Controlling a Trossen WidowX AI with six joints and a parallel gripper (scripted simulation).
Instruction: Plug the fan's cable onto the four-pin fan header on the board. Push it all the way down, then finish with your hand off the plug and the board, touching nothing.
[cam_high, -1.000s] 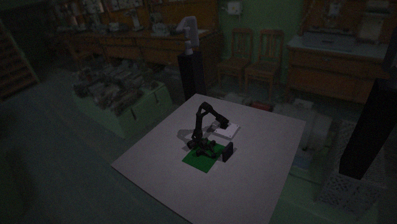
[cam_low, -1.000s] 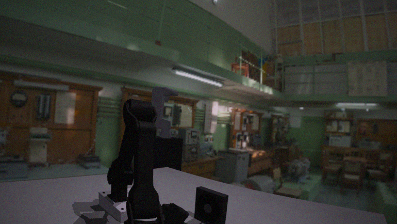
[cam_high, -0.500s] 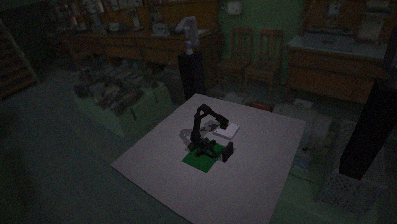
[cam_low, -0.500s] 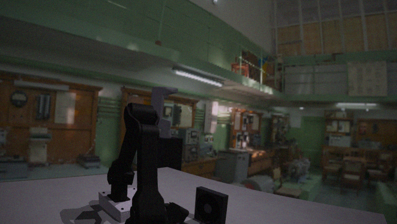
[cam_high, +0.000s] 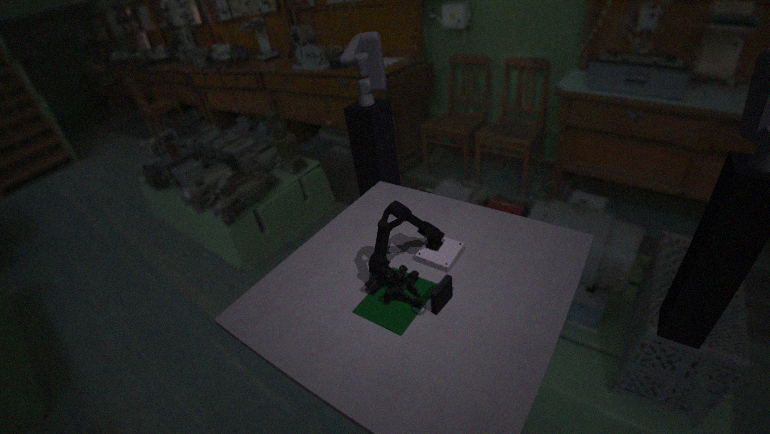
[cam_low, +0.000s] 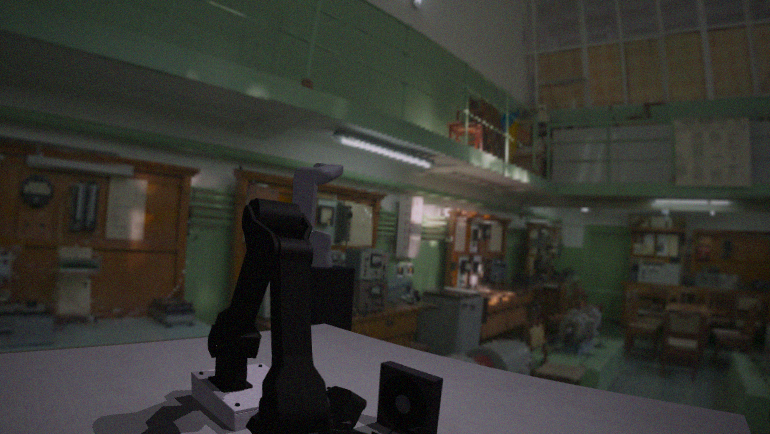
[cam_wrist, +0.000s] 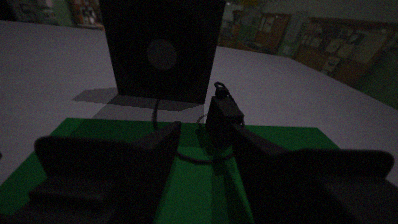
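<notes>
Now: gripper tip 20 mm short of the dark plug, 10 mm to the right of it and 10 mm above it. The rest, counted from my gripper tip: black fan: 40 mm behind, 90 mm to the left, 30 mm above; green board: 20 mm ahead, 90 mm to the right, 40 mm below.
</notes>
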